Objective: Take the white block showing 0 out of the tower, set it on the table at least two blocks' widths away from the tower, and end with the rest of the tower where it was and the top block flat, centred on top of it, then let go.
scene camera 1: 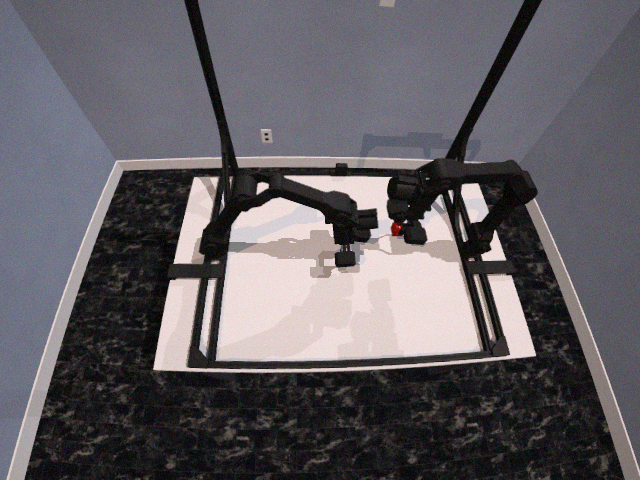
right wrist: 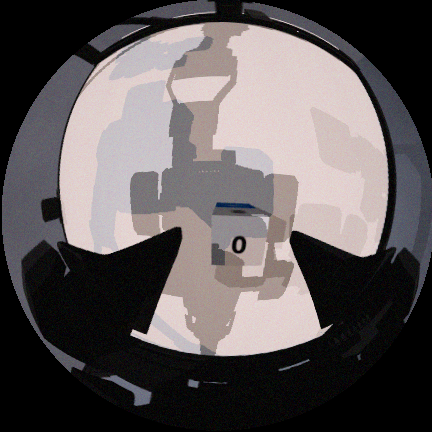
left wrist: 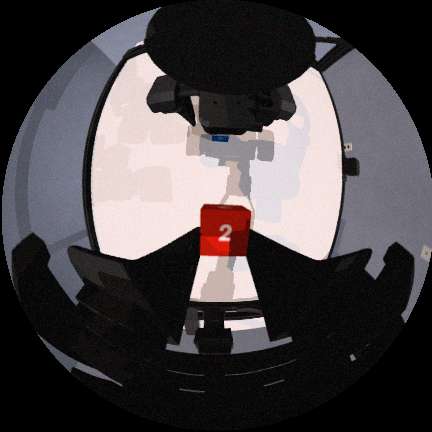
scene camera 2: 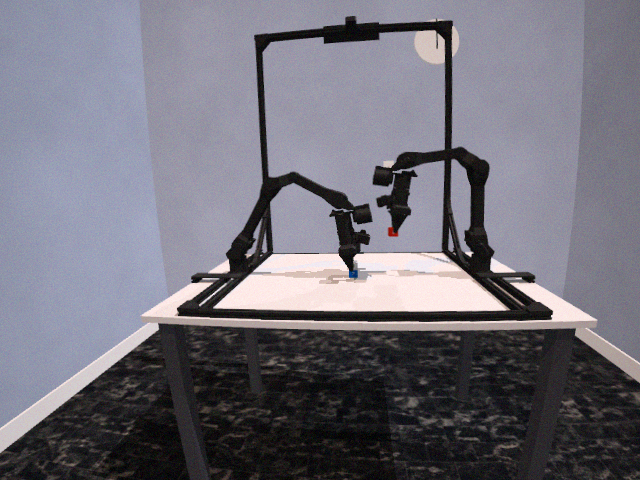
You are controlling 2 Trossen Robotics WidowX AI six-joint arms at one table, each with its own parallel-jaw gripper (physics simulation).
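Places are measured from the left arm's base along level axes (x ahead, y left, z up), in millimetres.
Pixels of known places: left gripper, between the fingertips: [scene camera 1: 398,229] [left wrist: 222,232] [scene camera 2: 394,231]; right gripper, between the fingertips: [scene camera 1: 344,250] [right wrist: 237,234] [scene camera 2: 352,267]; left arm's base, origin of its link: [scene camera 1: 470,250] [left wrist: 213,313] [scene camera 2: 480,270]; right arm's base, origin of its link: [scene camera 1: 215,251] [scene camera 2: 238,271].
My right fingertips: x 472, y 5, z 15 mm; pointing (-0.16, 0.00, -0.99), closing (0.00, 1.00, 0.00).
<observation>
For each thing: its top centre in the pictures, then the offset to it from my right fingertips. "spot": a spot on its surface instead. Level surfaces: height alone.
- blue block, centre of its top: [right wrist: 234,227] [left wrist: 220,127] [scene camera 2: 353,268] 4 mm back, 3 mm right, 5 mm down
- white table, height of its surface: 34 mm down
- black frame, a spot on its surface: [scene camera 2: 361,314] spot: 27 mm back, 374 mm left, 15 mm down
The white block showing 0 [right wrist: 239,232] [scene camera 2: 355,265] stands on a blue block [scene camera 2: 353,274] [left wrist: 220,138] [right wrist: 233,205]. My right gripper [scene camera 2: 352,267] [right wrist: 237,234] is open and pointed down at the tower, its fingertips near the white block's height. In the right wrist view the white block lies between the open fingers, a gap on each side, nearer the right-hand finger. My left gripper [scene camera 2: 394,230] [left wrist: 222,232] is shut on a red block showing 2 [scene camera 1: 395,228] [scene camera 2: 392,232] [left wrist: 212,220], held high above the table. In scene camera 1 the right arm hides the tower.
Both arms stand on the white table [scene camera 1: 289,330] [scene camera 2: 413,297], inside a black frame [scene camera 1: 330,362] [scene camera 2: 361,314]. The left arm's wrist and the red block hang to the right of the tower and higher. Arm shadows cross the table.
</observation>
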